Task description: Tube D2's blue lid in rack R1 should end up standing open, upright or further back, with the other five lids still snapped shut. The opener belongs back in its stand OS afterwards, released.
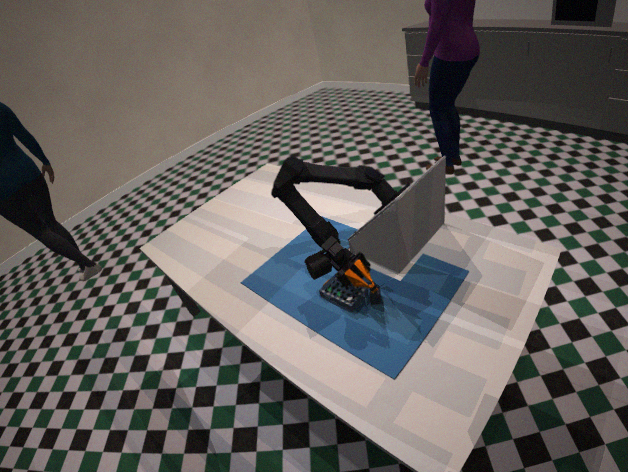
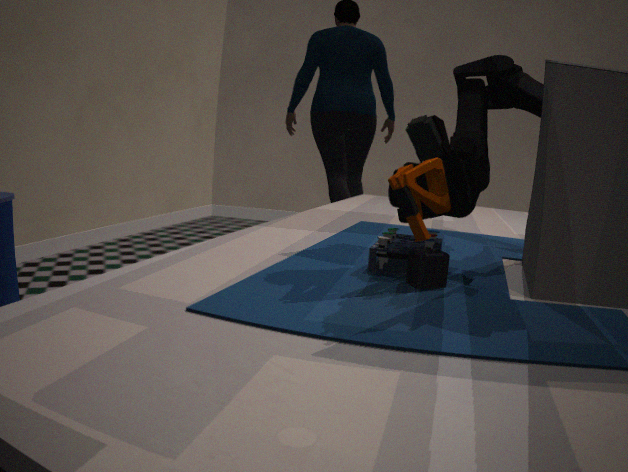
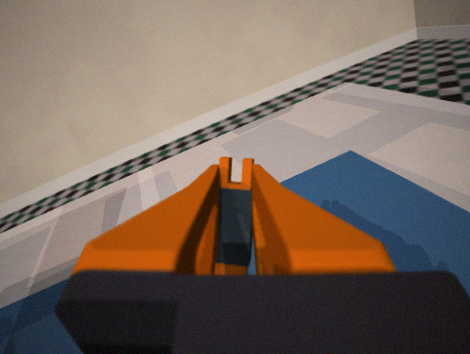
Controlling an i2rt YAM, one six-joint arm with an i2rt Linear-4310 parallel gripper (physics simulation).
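Pixels of known places: gripper, between the fingertips: (image 1: pixel 371 284) (image 2: pixel 398 181) (image 3: pixel 235 176); arm's base, origin of its link: (image 1: pixel 391 200).
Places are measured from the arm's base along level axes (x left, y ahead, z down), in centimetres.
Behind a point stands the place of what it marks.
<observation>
The dark tube rack R1 (image 1: pixel 341 294) @(x 8.8, y 36.4, z 10.2 cm) (image 2: pixel 391 258) @(x 5.9, y 36.5, z 14.0 cm) stands on the blue mat (image 1: pixel 401 337) @(x 31.1, y 34.9, z 14.3 cm) (image 2: pixel 303 295) @(x 27.4, y 39.1, z 14.3 cm). Small green lids show on its top; the lids are too small to tell which stand open. My gripper (image 1: pixel 369 285) @(x 18.7, y 32.6, z 2.6 cm) (image 2: pixel 421 230) (image 3: pixel 235 176) @(x 18.7, y 32.6, z 2.6 cm) points down at the rack's right end. It is shut on the opener (image 3: pixel 234 225) @(x 18.0, y 31.7, z 4.4 cm), a dark handle with an orange forked tip that sticks out past the fingers. A darker block (image 2: pixel 428 271) @(x 17.6, y 28.5, z 12.3 cm) next to the rack may be the stand OS.
A grey upright panel (image 1: pixel 401 225) @(x 14.5, y 13.2, z -3.8 cm) (image 2: pixel 539 211) @(x 12.2, y 15.8, z 4.4 cm) stands just behind the rack and hides the arm's base. A person (image 1: pixel 448 70) (image 2: pixel 342 103) stands on the floor beyond the table. A grey cabinet (image 1: pixel 513 61) is at the back wall.
</observation>
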